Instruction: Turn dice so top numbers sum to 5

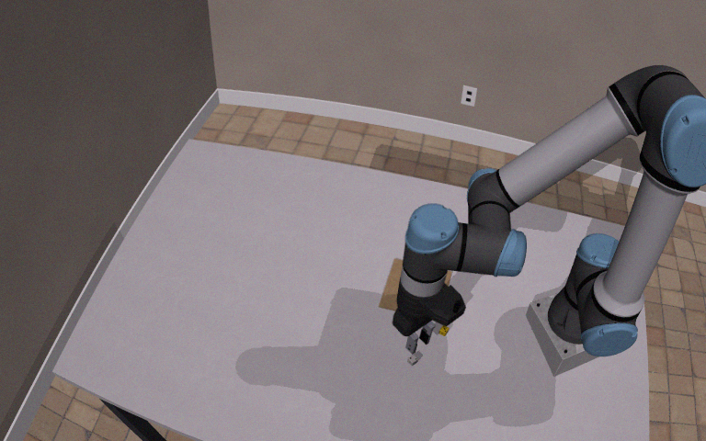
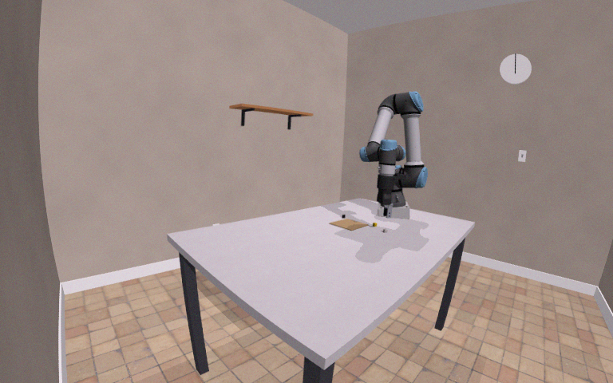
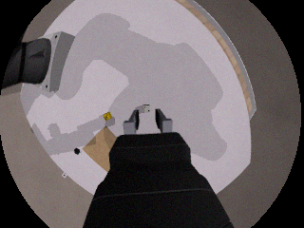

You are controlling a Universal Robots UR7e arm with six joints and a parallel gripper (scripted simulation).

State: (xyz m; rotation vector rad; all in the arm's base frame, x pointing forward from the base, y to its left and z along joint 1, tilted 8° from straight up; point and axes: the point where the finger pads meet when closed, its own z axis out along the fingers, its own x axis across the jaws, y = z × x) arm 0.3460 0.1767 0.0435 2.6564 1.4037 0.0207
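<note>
Now: hand 90 mm above the white die. Also, from my hand: mat (190 mm to the right, 90 mm below, 40 mm ahead); black die (290 mm to the right, 90 mm below, 30 mm behind); yellow die (90 mm to the right, 90 mm below, 40 mm behind).
</note>
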